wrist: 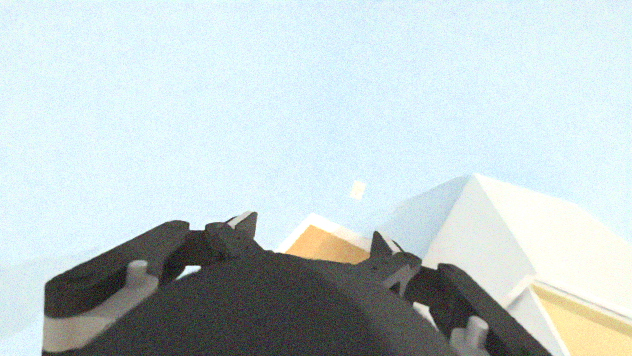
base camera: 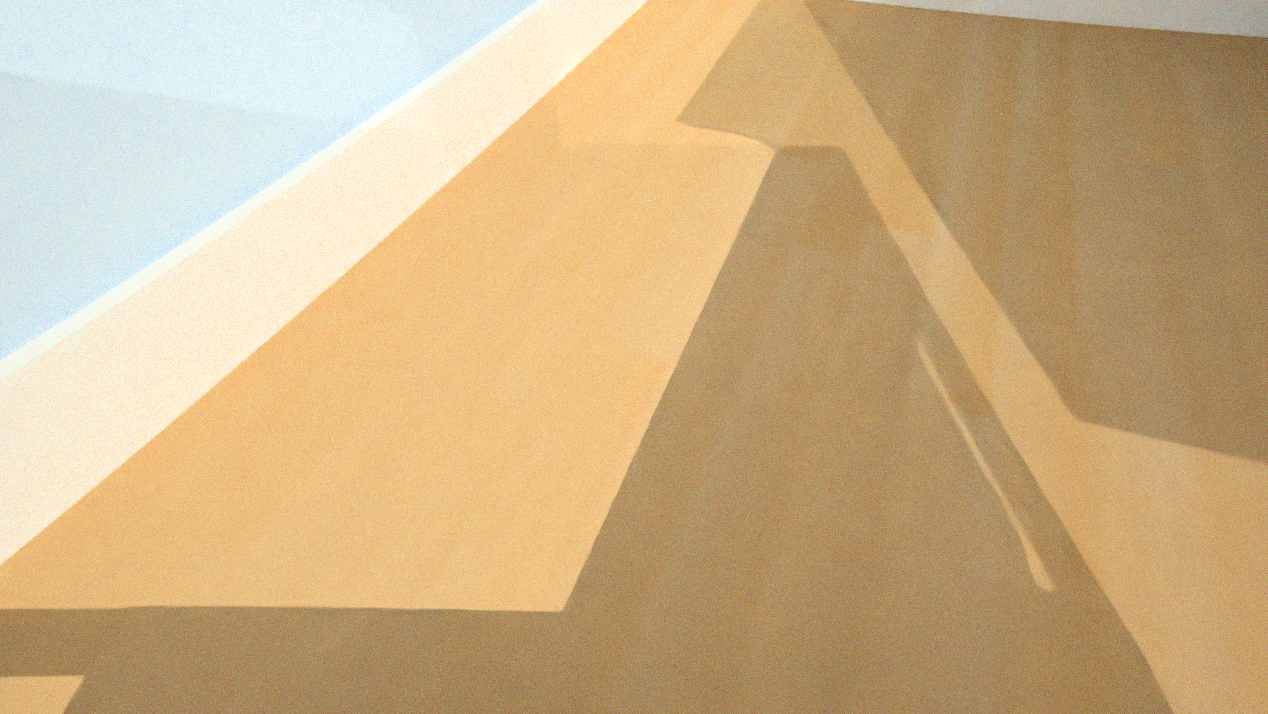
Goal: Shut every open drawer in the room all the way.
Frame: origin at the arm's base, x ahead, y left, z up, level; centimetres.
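Seen in the pictures: gripper, fingertip midpoint: point(wrist: 313, 233).
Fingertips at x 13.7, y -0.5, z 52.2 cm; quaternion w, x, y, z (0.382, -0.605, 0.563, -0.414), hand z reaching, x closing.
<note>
Offsets run from my fingertips to a thing's middle. "pt": to the spot under its first point. Level surfaces: height alone.
A white cabinet point(wrist: 560, 230) stands at the right in the wrist view, close to the blue wall. Its open drawer @[pt dx +22.6, dy -63.0, dz -25.5 cm] point(wrist: 592, 322) shows a yellow inside at the lower right and runs out of the frame, so its full length is hidden. My gripper point(wrist: 313, 233) is open, with nothing between its fingers. It is left of the cabinet and drawer in the wrist view, apart from both. I cannot make out the drawer in the base view.
A blue wall point(base camera: 177, 159) point(wrist: 300, 100) has a pale outlet @[dx +108.9, dy -24.3, dz -51.9 cm] point(wrist: 357, 190) and a white skirting board point(base camera: 292, 248) along its foot. The wooden floor @[dz -91.9 cm] point(base camera: 496, 354) point(wrist: 320, 245) carries broad shadows. A pale surface point(base camera: 1091, 10) crosses the base view's top right.
</note>
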